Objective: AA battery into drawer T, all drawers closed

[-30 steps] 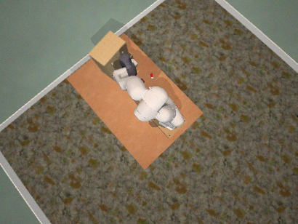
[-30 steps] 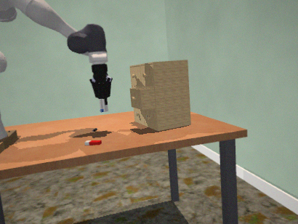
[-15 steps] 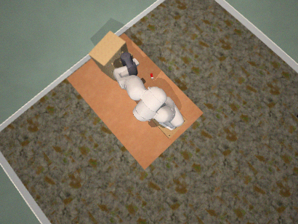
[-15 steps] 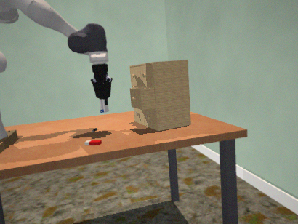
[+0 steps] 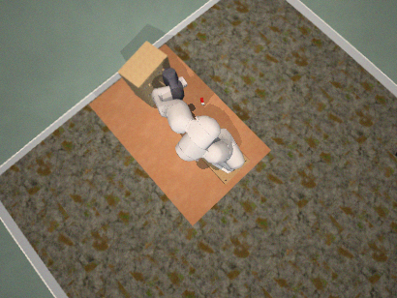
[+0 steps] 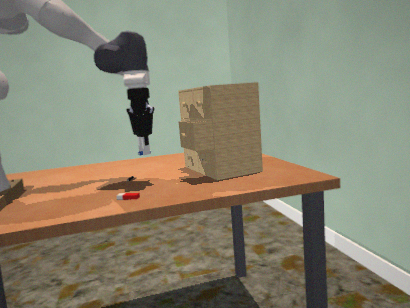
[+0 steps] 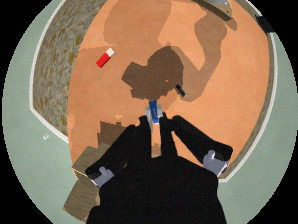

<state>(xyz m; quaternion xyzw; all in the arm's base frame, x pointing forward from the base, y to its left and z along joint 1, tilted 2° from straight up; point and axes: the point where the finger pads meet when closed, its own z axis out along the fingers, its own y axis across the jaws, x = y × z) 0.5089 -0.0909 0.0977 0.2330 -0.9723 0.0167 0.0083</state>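
Right now the drawer is 22 cm ahead of my hand and 8 cm to the right of it. Also, from my hand: white cylinder: 17 cm to the right, 13 cm below, 10 cm behind; blue AA battery: 3 cm below; small black piece: 13 cm below, 7 cm to the left, 5 cm behind.
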